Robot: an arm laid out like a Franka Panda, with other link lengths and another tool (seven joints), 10 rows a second.
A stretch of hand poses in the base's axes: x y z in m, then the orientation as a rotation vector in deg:
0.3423, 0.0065, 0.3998, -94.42, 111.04, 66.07
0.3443, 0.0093, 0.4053, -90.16, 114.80, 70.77
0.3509, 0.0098, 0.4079, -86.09, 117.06, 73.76
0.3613, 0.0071, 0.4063, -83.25, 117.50, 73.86
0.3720, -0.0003, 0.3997, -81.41, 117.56, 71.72
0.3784, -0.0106, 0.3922, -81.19, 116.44, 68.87
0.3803, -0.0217, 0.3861, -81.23, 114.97, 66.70
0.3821, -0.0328, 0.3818, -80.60, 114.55, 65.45
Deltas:
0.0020, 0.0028, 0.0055, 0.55, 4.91, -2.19
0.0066, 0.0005, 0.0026, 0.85, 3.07, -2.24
0.0104, -0.0027, -0.0016, 0.74, 0.25, -2.01
0.0107, -0.0074, -0.0066, -0.04, -1.38, -1.95
0.0064, -0.0103, -0.0075, -0.11, -2.50, -0.93
0.0019, -0.0111, -0.0061, 0.20, -2.28, -0.50
0.0018, -0.0111, -0.0043, 0.09, -1.07, -0.79

